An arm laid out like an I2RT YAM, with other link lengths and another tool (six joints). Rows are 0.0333 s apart.
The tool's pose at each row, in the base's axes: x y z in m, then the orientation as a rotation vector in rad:
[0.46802 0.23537 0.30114 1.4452 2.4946 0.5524]
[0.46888 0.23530 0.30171 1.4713 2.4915 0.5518]
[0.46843 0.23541 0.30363 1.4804 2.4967 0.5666]
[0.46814 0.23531 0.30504 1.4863 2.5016 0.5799]
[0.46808 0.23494 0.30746 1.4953 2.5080 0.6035]
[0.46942 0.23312 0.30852 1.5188 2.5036 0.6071]
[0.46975 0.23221 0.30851 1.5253 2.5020 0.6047]
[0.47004 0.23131 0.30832 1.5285 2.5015 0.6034]
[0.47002 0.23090 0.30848 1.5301 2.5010 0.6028]
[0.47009 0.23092 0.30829 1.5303 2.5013 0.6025]
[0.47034 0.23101 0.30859 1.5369 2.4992 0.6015]
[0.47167 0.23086 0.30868 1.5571 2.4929 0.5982]
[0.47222 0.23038 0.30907 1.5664 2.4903 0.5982]
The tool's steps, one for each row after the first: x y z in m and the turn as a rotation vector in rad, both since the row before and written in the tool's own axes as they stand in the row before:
[-0.00048 0.00089 -0.00023 0.0064 0.0044 0.0177]
[0.00035 0.00048 -0.00188 -0.0017 0.0134 0.0064]
[0.00010 0.00031 -0.00141 -0.0020 0.0117 0.0042]
[-0.00018 0.00080 -0.00231 -0.0050 0.0187 0.0070]
[-0.00217 0.00076 -0.00098 0.0029 0.0049 0.0165]
[-0.00095 -0.00010 -0.00012 0.0022 -0.0006 0.0043]
[-0.00094 -0.00020 0.00003 0.0013 -0.0001 0.0021]
[-0.00034 -0.00011 -0.00026 0.0005 -0.0002 0.0011]
[-0.00003 -0.00001 0.00020 0.0004 0.0001 0.0001]
[-0.00001 0.00036 -0.00017 0.0013 -0.0002 0.0046]
[-0.00074 0.00107 0.00031 0.0042 -0.0005 0.0140]
[-0.00064 0.00043 -0.00030 0.0014 0.0008 0.0065]

